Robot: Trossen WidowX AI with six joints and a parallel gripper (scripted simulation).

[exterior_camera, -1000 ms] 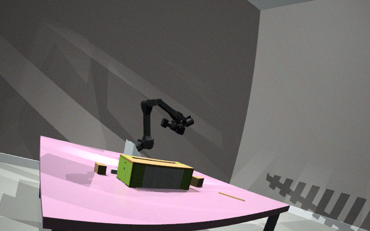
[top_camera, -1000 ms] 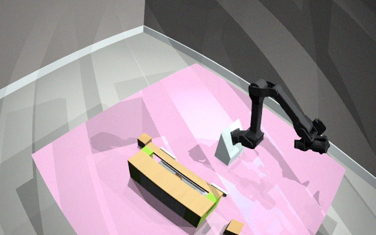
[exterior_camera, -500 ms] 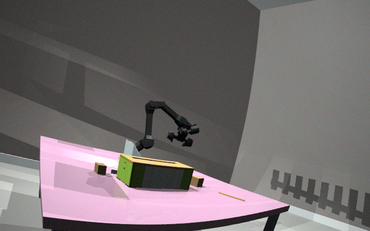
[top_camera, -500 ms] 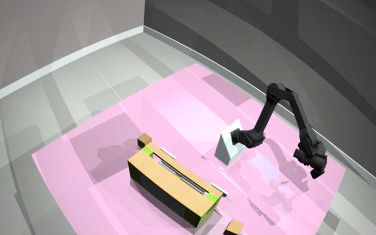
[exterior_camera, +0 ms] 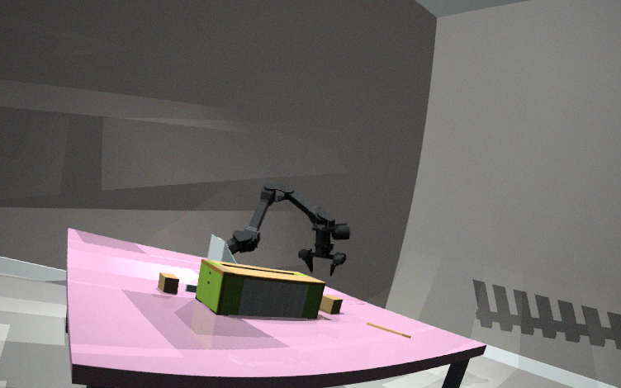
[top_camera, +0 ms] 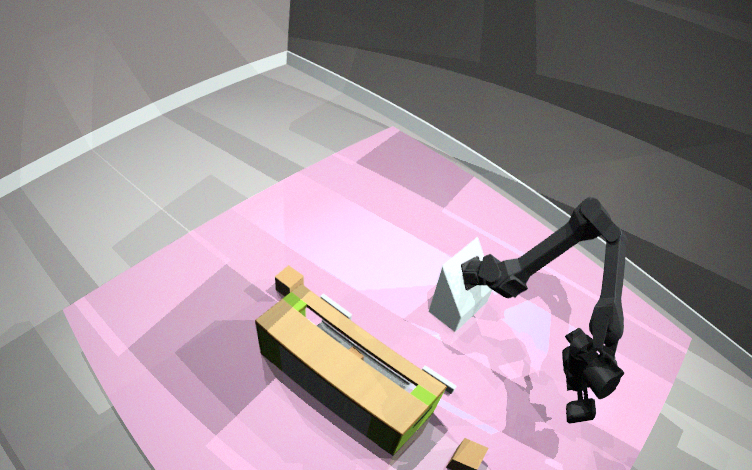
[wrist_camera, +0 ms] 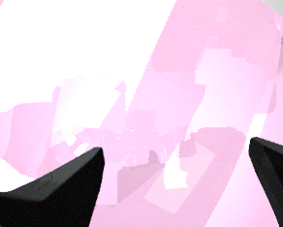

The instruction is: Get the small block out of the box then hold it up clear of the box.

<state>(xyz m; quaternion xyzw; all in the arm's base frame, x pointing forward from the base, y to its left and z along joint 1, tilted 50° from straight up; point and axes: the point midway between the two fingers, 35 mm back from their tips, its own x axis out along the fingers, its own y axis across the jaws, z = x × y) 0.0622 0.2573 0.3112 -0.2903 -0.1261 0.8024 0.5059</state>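
The box lies 28 cm ahead of my gripper tip, 40 cm to the right of it and 4 cm below it. From my gripper tip the other things lie so: tan block: 30 cm ahead, 40 cm to the right, 2 cm below; then thin stick: 48 cm ahead, 2 cm to the left, 10 cm below.
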